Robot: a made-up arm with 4 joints. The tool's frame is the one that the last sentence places. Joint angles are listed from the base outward.
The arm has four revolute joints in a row. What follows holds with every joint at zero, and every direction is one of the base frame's.
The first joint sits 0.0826 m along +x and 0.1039 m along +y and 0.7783 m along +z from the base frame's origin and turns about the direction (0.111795, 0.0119, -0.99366).
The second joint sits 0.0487 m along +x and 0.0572 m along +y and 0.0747 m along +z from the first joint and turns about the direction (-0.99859, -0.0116, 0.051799).
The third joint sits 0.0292 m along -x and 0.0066 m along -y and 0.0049 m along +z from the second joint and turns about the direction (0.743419, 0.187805, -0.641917).
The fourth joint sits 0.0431 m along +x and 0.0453 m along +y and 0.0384 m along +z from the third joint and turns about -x.
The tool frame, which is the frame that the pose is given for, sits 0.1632 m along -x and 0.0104 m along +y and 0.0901 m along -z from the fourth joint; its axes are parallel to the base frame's.
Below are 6 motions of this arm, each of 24 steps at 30 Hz.
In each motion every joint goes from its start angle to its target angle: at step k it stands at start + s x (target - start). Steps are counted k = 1, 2, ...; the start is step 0. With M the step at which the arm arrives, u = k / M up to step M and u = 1 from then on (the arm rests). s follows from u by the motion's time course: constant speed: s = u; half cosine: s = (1 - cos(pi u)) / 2; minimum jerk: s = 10 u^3 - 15 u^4 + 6 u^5.
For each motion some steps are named. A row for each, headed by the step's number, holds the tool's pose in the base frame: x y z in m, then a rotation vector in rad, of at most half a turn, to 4 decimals.
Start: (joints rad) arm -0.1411 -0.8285 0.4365 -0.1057
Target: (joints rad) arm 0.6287 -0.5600 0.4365 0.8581
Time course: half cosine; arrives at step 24
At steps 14, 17, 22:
14: 0.0333 0.2373 0.8751 0.5594 0.1587 -0.5538
17: 0.0419 0.2322 0.8676 0.3778 0.1895 -0.6697
22: 0.0483 0.2256 0.8633 0.1969 0.2488 -0.7860

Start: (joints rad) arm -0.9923 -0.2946 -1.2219 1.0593
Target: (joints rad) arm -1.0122 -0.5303 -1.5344 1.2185
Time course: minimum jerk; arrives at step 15
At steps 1, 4, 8, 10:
1: 0.0998 0.0423 0.8615 -1.2869 -1.5145 1.2428
4: 0.1020 0.0433 0.8623 -1.2828 -1.5564 1.2341
8: 0.1091 0.0469 0.8647 -1.2641 -1.7118 1.1877
10: 0.1121 0.0485 0.8659 -1.2524 -1.7917 1.1548

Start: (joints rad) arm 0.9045 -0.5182 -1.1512 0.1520
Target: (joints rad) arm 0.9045 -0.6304 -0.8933 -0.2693
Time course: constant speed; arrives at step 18
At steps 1, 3, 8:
1: 0.0387 0.1604 0.7660 -0.4971 -0.1796 -0.2983
3: 0.0424 0.1685 0.7648 -0.4180 -0.1943 -0.3142
8: 0.0521 0.1889 0.7647 -0.2200 -0.2346 -0.3509

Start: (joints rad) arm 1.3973 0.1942 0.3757 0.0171
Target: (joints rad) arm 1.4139 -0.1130 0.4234 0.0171
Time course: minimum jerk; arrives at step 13
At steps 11, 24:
11: 0.2088 0.1994 0.8713 0.5728 -0.1699 -1.6589
24: 0.2090 0.1991 0.8722 0.5823 -0.1757 -1.6595

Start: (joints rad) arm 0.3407 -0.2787 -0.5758 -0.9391
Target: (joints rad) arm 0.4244 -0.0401 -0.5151 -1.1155
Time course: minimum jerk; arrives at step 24
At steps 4, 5, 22, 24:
4: 0.0009 0.2636 0.8196 0.8003 -0.1147 0.0499
5: 0.0013 0.2639 0.8197 0.8005 -0.1133 0.0467
22: 0.0134 0.2750 0.8225 0.8062 -0.0770 -0.0629
24: 0.0135 0.2751 0.8225 0.8063 -0.0768 -0.0636

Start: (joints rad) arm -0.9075 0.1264 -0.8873 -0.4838
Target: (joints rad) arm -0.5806 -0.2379 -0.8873 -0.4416
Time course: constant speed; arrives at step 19
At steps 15, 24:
15: -0.0293 0.0681 0.7686 -0.1141 -0.0863 1.2164
24: -0.0347 0.0813 0.7670 -0.0363 -0.0896 1.1404

